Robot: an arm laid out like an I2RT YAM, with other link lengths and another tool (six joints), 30 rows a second.
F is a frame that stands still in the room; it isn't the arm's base.
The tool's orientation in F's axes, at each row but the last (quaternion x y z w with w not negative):
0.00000, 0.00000, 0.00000, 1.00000
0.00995, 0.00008, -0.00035, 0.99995
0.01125, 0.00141, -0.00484, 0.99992
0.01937, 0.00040, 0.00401, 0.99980
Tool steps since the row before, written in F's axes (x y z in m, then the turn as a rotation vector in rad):
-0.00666, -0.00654, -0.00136, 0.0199, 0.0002, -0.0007
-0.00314, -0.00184, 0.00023, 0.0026, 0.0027, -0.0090
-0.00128, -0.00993, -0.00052, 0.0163, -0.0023, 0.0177
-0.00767, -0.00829, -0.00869, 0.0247, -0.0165, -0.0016
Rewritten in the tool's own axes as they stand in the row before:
-0.00666, -0.00654, -0.00136, 0.0199, 0.0002, -0.0007
-0.00314, -0.00184, 0.00027, 0.0026, 0.0025, -0.0091
-0.00118, -0.00995, -0.00030, 0.0163, -0.0017, 0.0178
-0.00773, -0.00856, -0.00837, 0.0246, -0.0167, -0.0009

